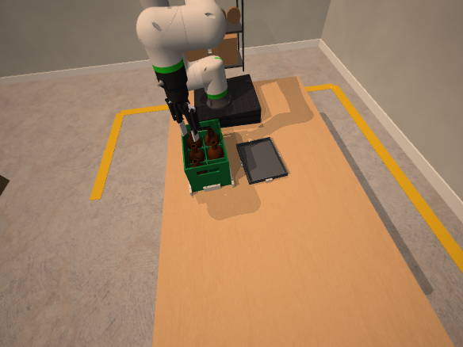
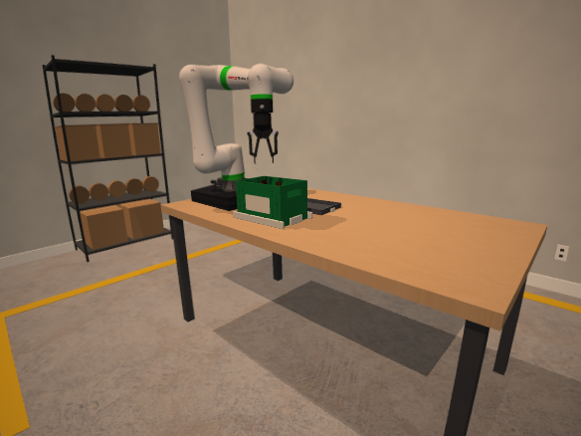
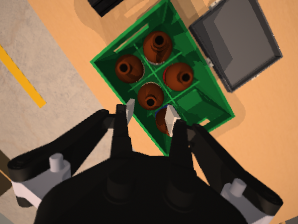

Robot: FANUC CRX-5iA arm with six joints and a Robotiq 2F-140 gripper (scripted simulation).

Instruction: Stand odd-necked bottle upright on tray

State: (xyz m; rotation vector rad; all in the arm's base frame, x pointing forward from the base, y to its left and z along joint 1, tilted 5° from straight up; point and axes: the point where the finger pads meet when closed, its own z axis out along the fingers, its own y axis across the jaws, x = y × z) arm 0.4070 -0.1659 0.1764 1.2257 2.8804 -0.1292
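Now: the green crate 170 mm below my hand and 40 mm to the left of it. Round my hand: dark grey tray (310 mm to the left, 240 mm below, 30 mm ahead); then glass bottle (160 mm below, 90 mm to the left, 90 mm behind).
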